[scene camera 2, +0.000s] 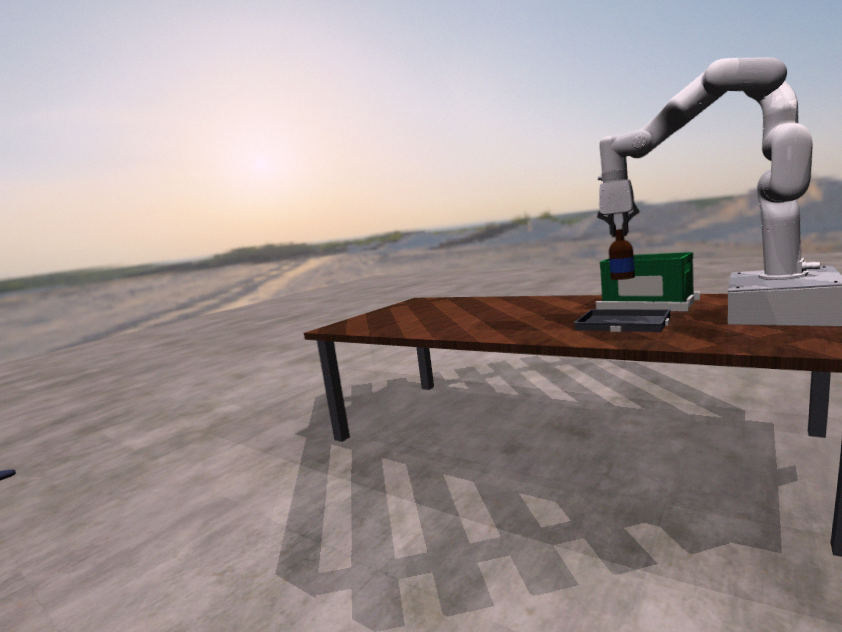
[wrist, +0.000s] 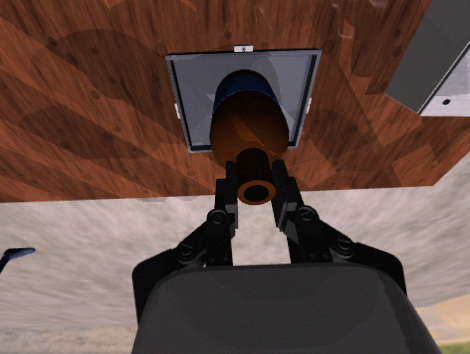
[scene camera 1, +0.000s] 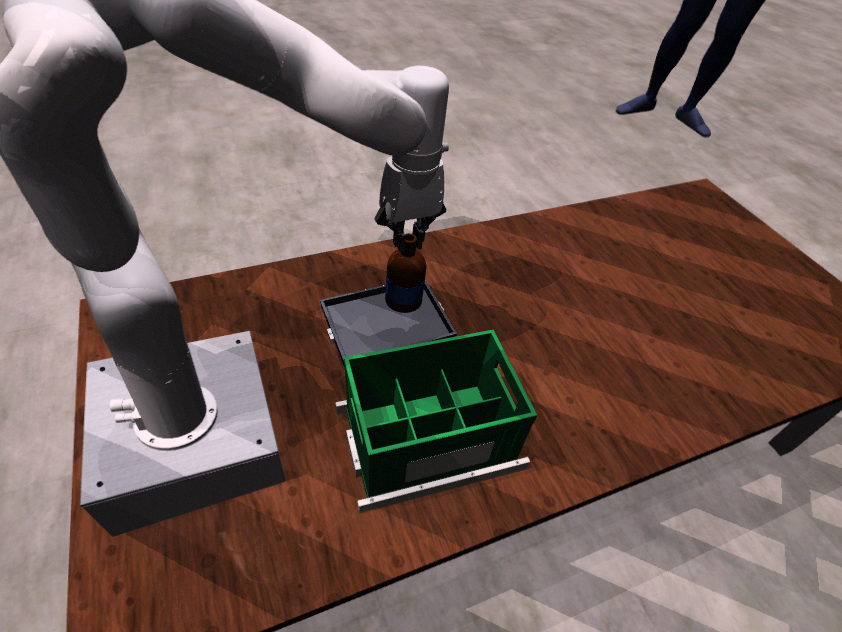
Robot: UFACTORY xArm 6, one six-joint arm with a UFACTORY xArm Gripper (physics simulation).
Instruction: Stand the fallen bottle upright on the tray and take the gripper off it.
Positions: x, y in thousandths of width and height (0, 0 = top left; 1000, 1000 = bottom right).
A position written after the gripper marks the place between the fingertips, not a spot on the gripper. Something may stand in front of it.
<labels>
gripper: scene camera 2 736, 374; wrist 539, 493; scene camera 1 485, 390
</labels>
